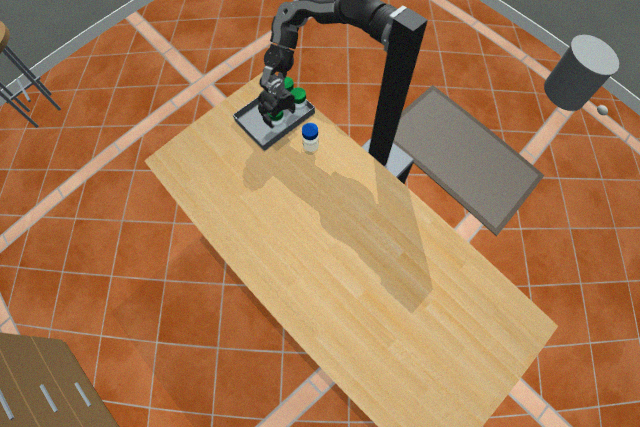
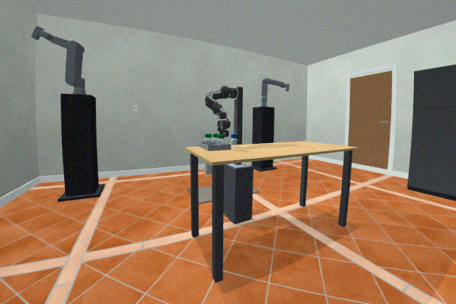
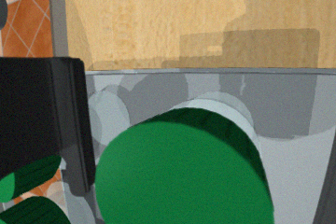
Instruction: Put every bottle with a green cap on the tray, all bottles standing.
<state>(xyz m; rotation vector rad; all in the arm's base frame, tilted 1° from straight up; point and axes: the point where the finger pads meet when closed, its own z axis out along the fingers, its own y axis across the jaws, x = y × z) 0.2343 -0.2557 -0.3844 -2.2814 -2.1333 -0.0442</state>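
Right now my hand is 8 cm above the tray, 6 cm to the left of it and 2 cm past it. Also, from my hand: blue-capped bottle (12 cm to the left, 5 cm below, 3 cm behind).
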